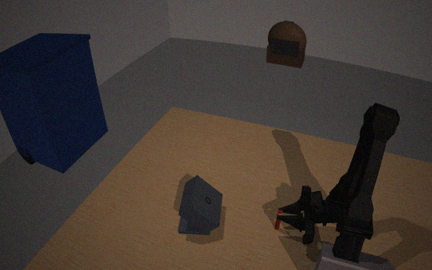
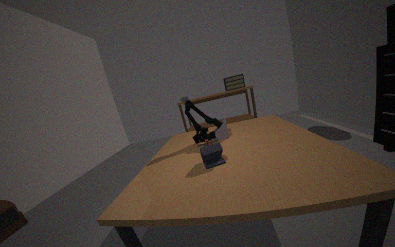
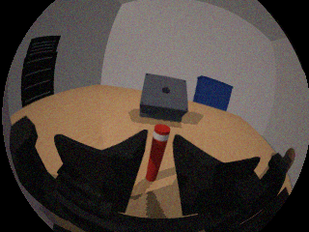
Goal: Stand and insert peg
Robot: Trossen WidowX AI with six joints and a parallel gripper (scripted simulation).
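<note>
Now: the red peg 1 cm below my gripper tip. The rest, counted from my gripper tip: grey sloped panel (22 cm ahead, 5 cm to the left).
</note>
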